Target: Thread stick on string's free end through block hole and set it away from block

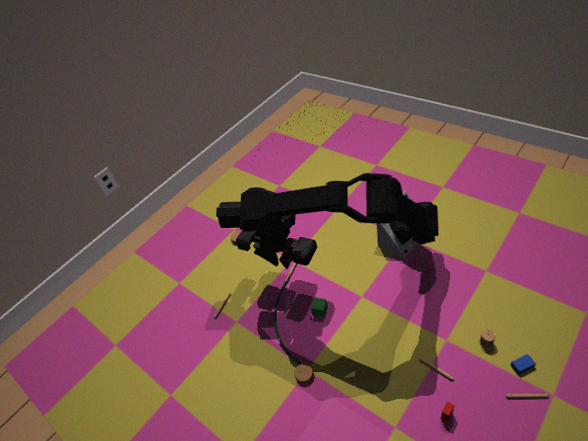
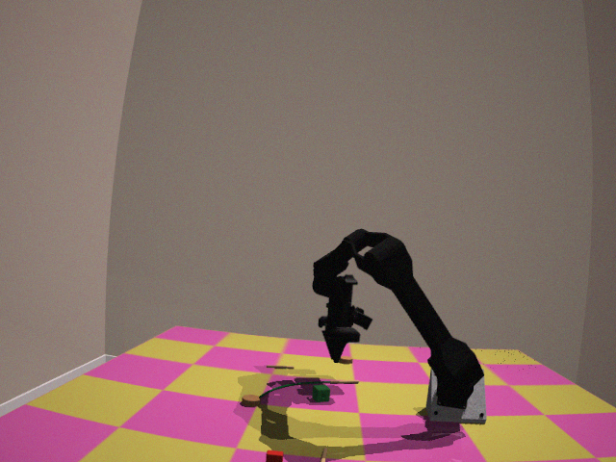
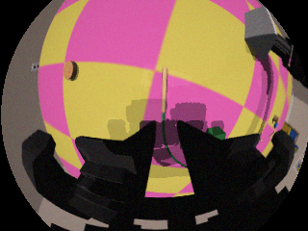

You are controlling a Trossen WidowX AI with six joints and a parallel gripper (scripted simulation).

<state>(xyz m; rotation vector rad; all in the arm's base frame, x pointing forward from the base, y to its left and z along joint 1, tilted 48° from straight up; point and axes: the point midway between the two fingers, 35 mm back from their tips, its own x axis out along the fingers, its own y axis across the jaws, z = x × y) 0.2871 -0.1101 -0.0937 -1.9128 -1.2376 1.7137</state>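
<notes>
My gripper tip is 60 mm above the thin wooden stick, 10 mm to the left of it and 10 mm past it. From my gripper tip the other things lie so: round wooden button (220 mm to the left, 140 mm ahead, 50 mm below); then red block (480 mm to the left, 40 mm below, 10 mm ahead); then green block (130 mm to the left, 40 mm below, 10 mm ahead).
</notes>
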